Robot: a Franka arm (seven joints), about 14 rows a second.
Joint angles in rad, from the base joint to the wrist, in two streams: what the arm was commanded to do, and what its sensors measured. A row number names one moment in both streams.
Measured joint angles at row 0: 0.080, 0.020, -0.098, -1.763, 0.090, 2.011, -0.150
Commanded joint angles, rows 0 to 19: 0.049, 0.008, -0.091, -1.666, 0.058, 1.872, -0.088; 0.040, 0.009, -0.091, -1.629, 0.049, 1.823, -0.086; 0.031, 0.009, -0.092, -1.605, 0.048, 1.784, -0.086; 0.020, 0.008, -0.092, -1.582, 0.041, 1.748, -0.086; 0.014, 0.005, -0.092, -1.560, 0.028, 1.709, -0.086; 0.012, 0.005, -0.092, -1.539, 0.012, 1.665, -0.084; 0.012, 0.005, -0.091, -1.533, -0.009, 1.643, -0.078; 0.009, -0.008, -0.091, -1.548, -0.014, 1.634, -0.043; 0.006, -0.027, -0.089, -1.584, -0.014, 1.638, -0.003; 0.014, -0.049, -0.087, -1.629, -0.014, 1.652, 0.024; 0.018, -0.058, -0.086, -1.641, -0.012, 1.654, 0.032; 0.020, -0.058, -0.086, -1.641, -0.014, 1.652, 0.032; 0.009, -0.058, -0.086, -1.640, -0.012, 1.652, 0.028; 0.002, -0.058, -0.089, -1.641, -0.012, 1.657, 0.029; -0.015, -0.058, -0.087, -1.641, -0.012, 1.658, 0.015; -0.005, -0.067, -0.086, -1.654, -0.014, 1.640, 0.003; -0.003, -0.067, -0.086, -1.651, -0.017, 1.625, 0.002; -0.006, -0.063, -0.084, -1.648, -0.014, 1.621, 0.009; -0.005, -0.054, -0.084, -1.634, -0.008, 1.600, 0.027; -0.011, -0.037, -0.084, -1.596, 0.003, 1.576, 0.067
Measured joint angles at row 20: 0.004, -0.034, -0.097, -1.613, 0.010, 1.610, 0.017
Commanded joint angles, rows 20 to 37: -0.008, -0.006, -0.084, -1.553, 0.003, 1.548, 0.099; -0.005, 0.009, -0.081, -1.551, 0.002, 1.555, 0.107; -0.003, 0.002, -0.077, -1.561, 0.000, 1.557, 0.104; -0.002, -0.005, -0.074, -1.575, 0.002, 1.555, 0.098; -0.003, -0.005, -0.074, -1.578, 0.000, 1.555, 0.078; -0.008, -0.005, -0.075, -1.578, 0.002, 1.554, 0.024; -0.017, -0.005, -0.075, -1.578, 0.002, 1.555, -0.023; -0.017, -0.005, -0.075, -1.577, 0.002, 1.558, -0.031; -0.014, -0.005, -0.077, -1.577, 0.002, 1.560, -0.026; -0.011, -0.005, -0.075, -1.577, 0.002, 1.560, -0.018; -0.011, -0.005, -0.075, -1.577, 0.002, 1.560, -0.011; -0.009, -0.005, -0.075, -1.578, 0.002, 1.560, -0.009; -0.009, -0.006, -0.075, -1.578, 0.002, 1.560, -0.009; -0.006, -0.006, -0.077, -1.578, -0.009, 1.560, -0.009; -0.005, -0.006, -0.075, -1.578, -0.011, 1.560, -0.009; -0.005, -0.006, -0.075, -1.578, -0.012, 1.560, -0.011; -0.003, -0.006, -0.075, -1.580, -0.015, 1.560, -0.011; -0.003, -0.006, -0.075, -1.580, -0.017, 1.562, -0.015
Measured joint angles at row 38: 0.002, -0.008, -0.084, -1.590, 0.010, 1.572, 0.001
